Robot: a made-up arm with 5 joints. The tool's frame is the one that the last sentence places.
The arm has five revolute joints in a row. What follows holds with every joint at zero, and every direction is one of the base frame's. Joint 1 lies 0.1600 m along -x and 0.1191 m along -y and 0.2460 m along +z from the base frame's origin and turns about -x. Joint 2 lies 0.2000 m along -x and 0.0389 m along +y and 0.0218 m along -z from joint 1 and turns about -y. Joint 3 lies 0.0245 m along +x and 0.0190 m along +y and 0.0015 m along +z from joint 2 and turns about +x. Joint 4 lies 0.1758 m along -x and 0.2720 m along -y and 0.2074 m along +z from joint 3 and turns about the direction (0.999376, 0.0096, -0.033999). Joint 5 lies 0.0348 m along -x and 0.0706 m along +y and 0.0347 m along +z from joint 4 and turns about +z. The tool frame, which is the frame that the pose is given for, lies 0.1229 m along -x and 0.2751 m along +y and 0.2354 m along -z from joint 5; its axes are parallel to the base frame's.
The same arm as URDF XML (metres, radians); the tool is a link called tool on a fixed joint. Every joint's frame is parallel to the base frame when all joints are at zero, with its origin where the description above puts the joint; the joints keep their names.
<robot name="arm">
<joint name="joint 1" type="continuous"><parent link="base"/><child link="link1"/><origin xyz="-0.16 -0.1191 0.246"/><axis xyz="-1 0 0"/></joint>
<joint name="joint 2" type="continuous"><parent link="link1"/><child link="link2"/><origin xyz="-0.2 0.0389 -0.0218"/><axis xyz="0 -1 0"/></joint>
<joint name="joint 3" type="continuous"><parent link="link2"/><child link="link3"/><origin xyz="0.0245 0.019 0.0015"/><axis xyz="1 0 0"/></joint>
<joint name="joint 4" type="continuous"><parent link="link3"/><child link="link4"/><origin xyz="-0.1758 -0.272 0.2074"/><axis xyz="0.999376 0.0096 -0.033999"/></joint>
<joint name="joint 5" type="continuous"><parent link="link4"/><child link="link5"/><origin xyz="-0.0348 0.0706 0.0347"/><axis xyz="0 0 1"/></joint>
<joint name="tool_fixed" type="fixed"><parent link="link5"/><child link="tool"/><origin xyz="-0.1229 0.2751 -0.2354"/></joint>
<link name="base"/>
<link name="link1"/>
<link name="link2"/>
<link name="link3"/>
<link name="link4"/>
<link name="link5"/>
<link name="tool"/>
</robot>

